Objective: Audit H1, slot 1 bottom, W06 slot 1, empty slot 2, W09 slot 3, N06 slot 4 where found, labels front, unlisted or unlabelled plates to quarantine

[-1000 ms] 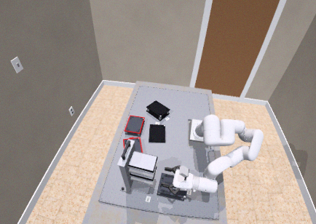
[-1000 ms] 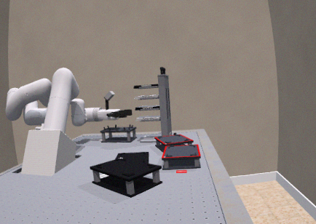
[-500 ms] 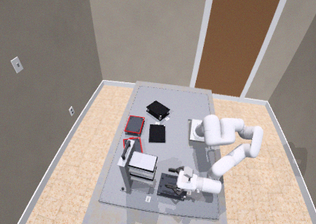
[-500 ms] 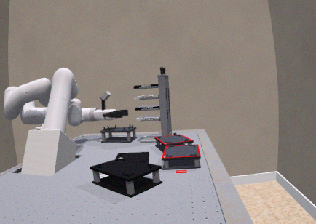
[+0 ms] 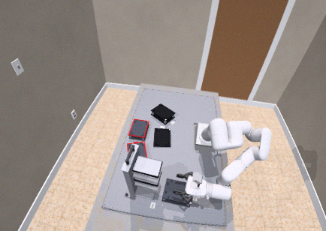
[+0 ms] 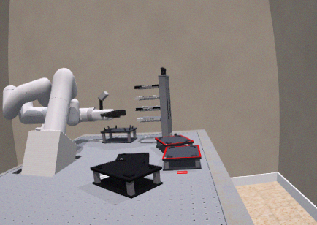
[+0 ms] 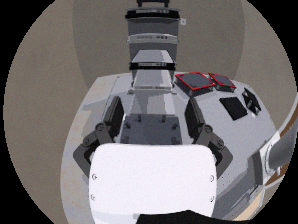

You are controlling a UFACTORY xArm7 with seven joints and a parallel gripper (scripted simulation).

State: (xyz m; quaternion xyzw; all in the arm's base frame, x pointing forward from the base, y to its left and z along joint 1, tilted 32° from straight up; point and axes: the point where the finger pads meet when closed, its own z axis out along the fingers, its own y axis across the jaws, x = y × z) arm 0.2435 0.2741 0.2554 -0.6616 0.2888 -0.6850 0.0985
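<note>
The grey plate is 15 cm ahead of my hand, 3 cm to the right of it and 2 cm above it. From my hand the other things lie so: plate hotel H1: 23 cm ahead, 5 cm to the right, 1 cm above; pale plate: 15 cm ahead, 3 cm to the right, 7 cm above.
</note>
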